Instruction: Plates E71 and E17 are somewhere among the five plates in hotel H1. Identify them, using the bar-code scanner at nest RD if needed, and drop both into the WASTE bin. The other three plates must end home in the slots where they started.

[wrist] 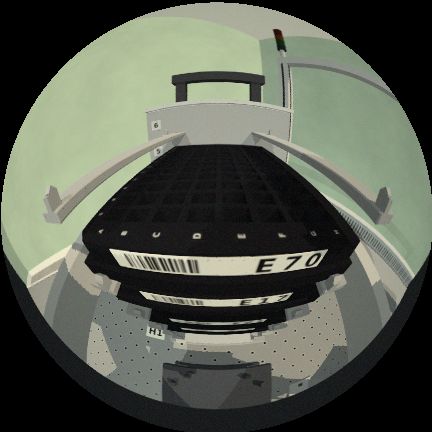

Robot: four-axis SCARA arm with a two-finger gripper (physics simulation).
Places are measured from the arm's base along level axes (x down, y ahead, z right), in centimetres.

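Where they show: gripper, fingertip midpoint: [216,176].
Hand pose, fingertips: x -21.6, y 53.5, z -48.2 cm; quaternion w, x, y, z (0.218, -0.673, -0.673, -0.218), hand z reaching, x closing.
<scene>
Things, the pixels of their top centre, and the offset from my fingertips. "*": a spot on its surface instead.
- Black plate E70, middle of its top: [218,159] dx -1.9, dy -1.3, dz +2.0 cm
- Plate E17, middle of its top: [216,194] dx +0.2, dy -1.4, dz +2.0 cm
- dark handle, surface spot: [218,77] * dx -9.3, dy +3.0, dz -3.9 cm
- dark grey block, surface spot: [216,387] * dx +14.3, dy -9.3, dz +12.8 cm
Black plate E70 [220,195] fills the middle of the wrist view, its barcode label facing me. My gripper [216,176] has its grey fingers drawn in along both sides of this plate and is shut on it; the fingertips are hidden by the plate. Plate E70 is level with the hotel's slots. Plate E17 [215,300] sits in the slot directly below. More black plates lie under that, their labels too foreshortened to read. Hotel H1 [220,122] rises behind, with its label H1 at the lower left. E71, the scanner and the WASTE bin do not show.
The empty slot 5 rails [107,167] reach out left and right above plate E70. Slot 6 is marked above them. A dark handle [218,77] tops the hotel. A dark grey block [216,387] stands at the bottom. A signal light [279,41] is at the upper right.
</scene>
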